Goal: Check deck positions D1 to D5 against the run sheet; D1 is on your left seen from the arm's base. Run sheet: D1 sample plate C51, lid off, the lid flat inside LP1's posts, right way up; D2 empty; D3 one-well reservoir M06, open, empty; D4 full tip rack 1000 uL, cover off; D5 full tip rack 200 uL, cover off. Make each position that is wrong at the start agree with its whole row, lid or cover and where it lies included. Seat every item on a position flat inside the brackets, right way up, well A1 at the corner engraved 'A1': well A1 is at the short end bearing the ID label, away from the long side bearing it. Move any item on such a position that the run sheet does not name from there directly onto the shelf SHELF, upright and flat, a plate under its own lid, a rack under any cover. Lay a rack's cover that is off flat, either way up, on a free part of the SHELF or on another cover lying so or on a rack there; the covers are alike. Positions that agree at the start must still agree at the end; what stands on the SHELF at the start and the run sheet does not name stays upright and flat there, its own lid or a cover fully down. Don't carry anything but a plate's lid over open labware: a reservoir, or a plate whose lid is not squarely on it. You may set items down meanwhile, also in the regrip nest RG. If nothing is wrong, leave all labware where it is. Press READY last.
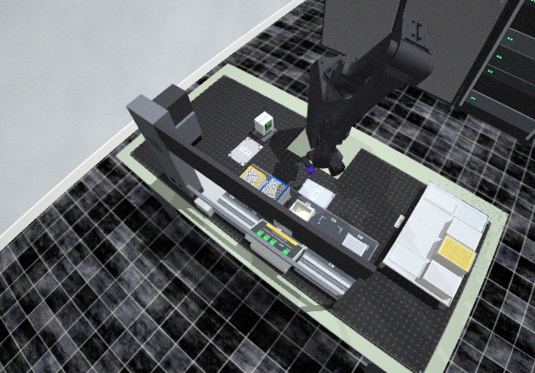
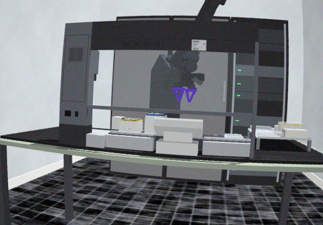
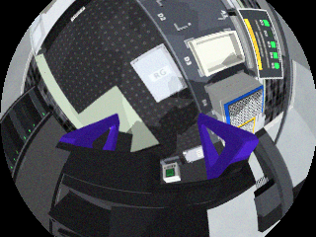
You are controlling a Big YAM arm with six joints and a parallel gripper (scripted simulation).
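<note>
Now: the clear plate lid 210 mm below my hand. Round my hand: blue-rimmed tip rack 200 mm ahead, 50 mm to the right, 100 mm below; then white reservoir 150 mm ahead, 60 mm to the left, 160 mm below; then yellow-rimmed tip rack 240 mm ahead, 160 mm to the right, 120 mm below.
</note>
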